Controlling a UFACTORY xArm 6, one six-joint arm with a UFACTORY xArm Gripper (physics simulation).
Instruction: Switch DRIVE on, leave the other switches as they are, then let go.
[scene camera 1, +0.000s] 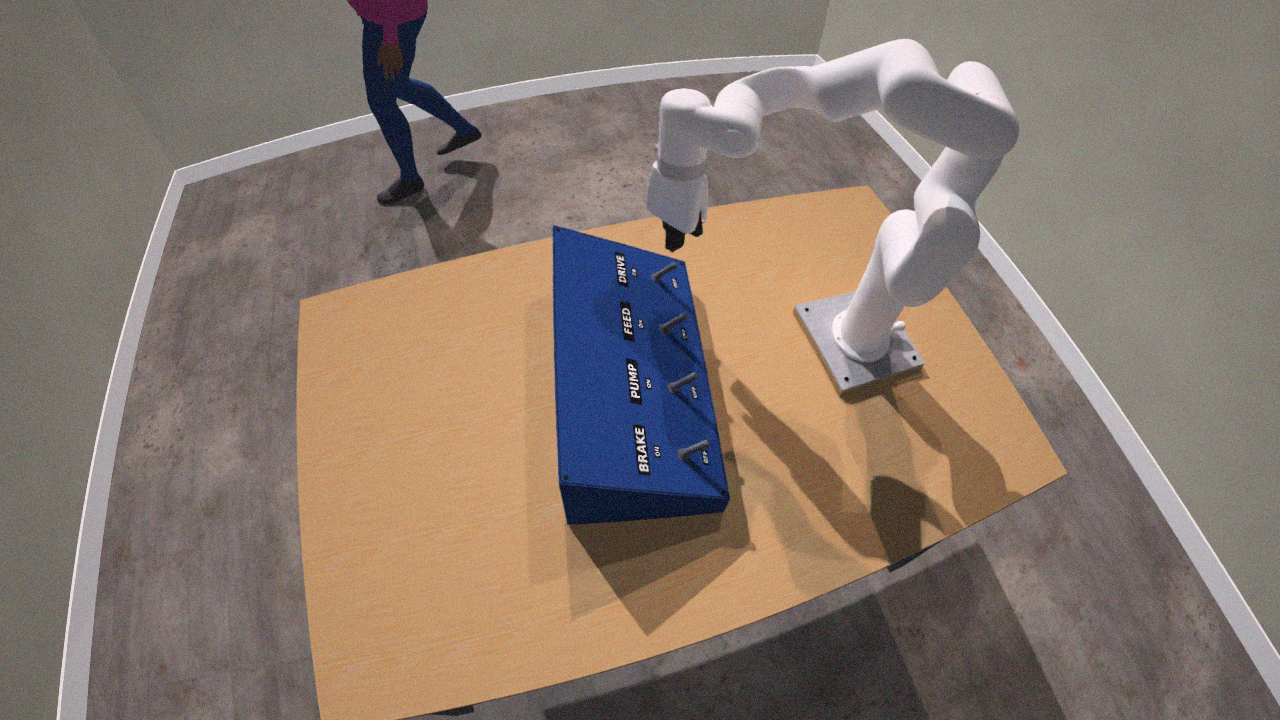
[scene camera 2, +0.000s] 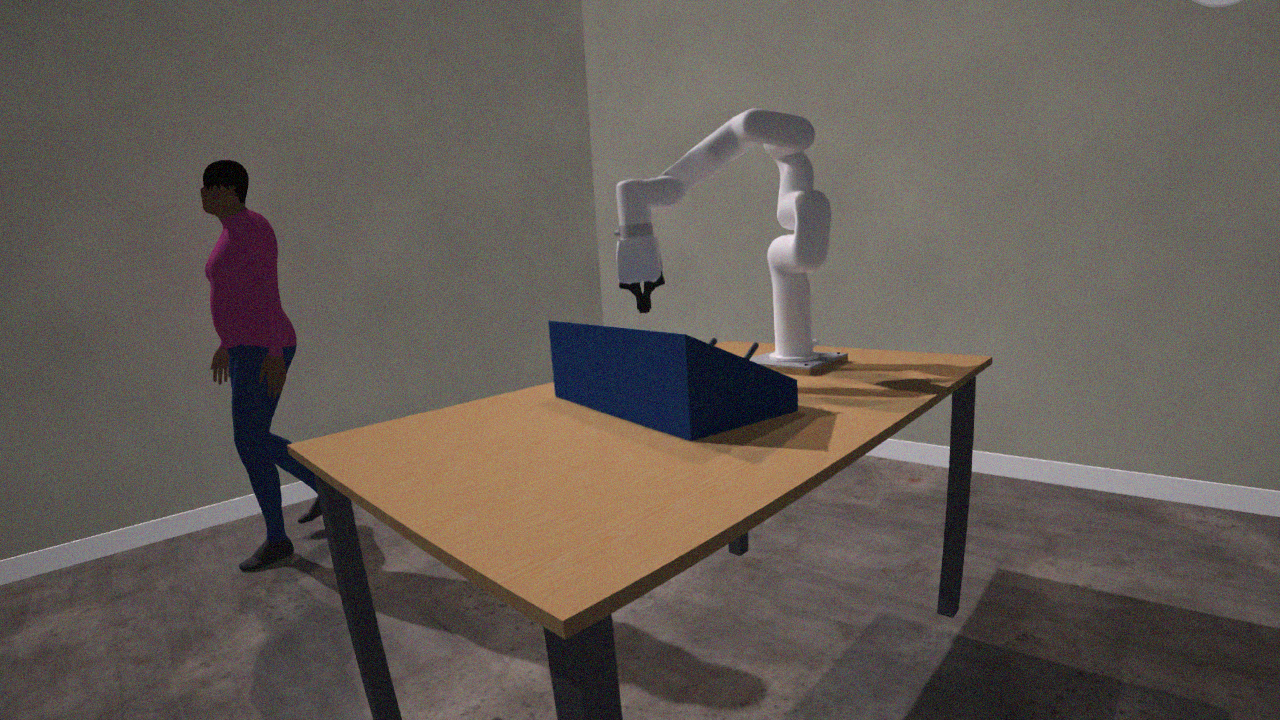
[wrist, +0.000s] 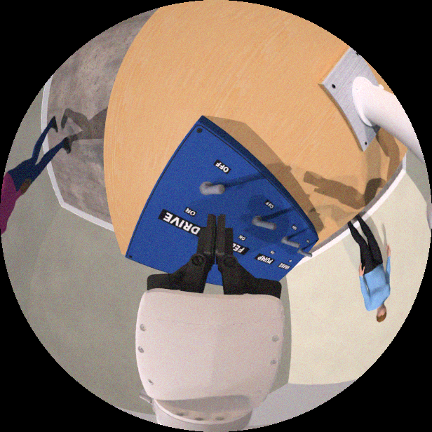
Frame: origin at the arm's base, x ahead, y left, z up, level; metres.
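Seen in the pictures: gripper, fingertip midpoint: (scene camera 1: 674, 246) (scene camera 2: 644, 312); arm's base at its link origin: (scene camera 1: 860, 336) (scene camera 2: 794, 357).
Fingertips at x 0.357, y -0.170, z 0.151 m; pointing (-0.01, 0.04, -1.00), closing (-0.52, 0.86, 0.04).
Offsets run from my fingertips to a thing's top centre. Level surfaces: height alone.
The blue switch panel (scene camera 1: 590, 402) (scene camera 2: 617, 367) (wrist: 170, 175) slopes on the table. The grey DRIVE lever {0.010 m ahead, 0.002 m right, 0.043 m down} (scene camera 1: 664, 273) (wrist: 212, 188) leans toward its OFF mark in scene camera 1, like the FEED lever {0.029 m ahead, 0.117 m left, 0.043 m down} (scene camera 1: 673, 324) (wrist: 264, 223), the PUMP lever {0.049 m ahead, 0.235 m left, 0.043 m down} (scene camera 1: 682, 383) (wrist: 290, 241) and the BRAKE lever {0.069 m ahead, 0.353 m left, 0.043 m down} (scene camera 1: 693, 449) (wrist: 305, 253). My gripper (scene camera 1: 674, 247) (scene camera 2: 643, 308) (wrist: 216, 222) is shut and empty, above the DRIVE end of the panel, apart from the levers. In scene camera 2 the panel's back hides the DRIVE lever.
The arm's base plate (scene camera 1: 819, 326) (scene camera 2: 832, 360) (wrist: 340, 82) is bolted to the wooden table {0.173 m down} (scene camera 1: 402, 429) (scene camera 2: 537, 501) (wrist: 225, 65), on the OFF side of the panel. A person in a pink top (scene camera 2: 246, 286) is beyond the table. A person in a blue top (wrist: 376, 291) shows in the wrist view.
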